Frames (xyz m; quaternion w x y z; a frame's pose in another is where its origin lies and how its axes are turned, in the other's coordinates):
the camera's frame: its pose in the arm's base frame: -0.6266 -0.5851 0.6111 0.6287 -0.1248 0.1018 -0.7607
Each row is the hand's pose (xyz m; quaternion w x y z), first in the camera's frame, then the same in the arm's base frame.
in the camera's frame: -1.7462 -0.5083 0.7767 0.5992 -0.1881 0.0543 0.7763
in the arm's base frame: -0.5418 1.2272 1.3980 0.9383 -0.0727 0.3351 0.0446
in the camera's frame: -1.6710 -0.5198 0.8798 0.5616 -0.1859 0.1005 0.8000
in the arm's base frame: -0.5332 1.1557 1.5040 0.9282 -0.0291 0.3616 0.0821
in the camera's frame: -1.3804 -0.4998 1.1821 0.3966 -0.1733 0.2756 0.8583
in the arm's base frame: -0.4702 0.8672 1.8023 0.8526 0.1386 0.4526 0.2212
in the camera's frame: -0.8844 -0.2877 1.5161 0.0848 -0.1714 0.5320 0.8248
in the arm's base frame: -0.2549 0.3408 2.0835 0.6053 0.3704 0.5765 0.4051
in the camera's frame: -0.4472 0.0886 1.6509 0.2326 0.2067 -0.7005 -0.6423
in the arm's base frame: 0.0605 -0.1593 2.1210 0.2453 0.4973 0.6541 0.5144
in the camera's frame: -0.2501 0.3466 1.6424 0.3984 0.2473 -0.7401 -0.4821
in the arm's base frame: 0.2629 -0.4015 2.0447 0.0101 0.5063 0.6731 0.5390
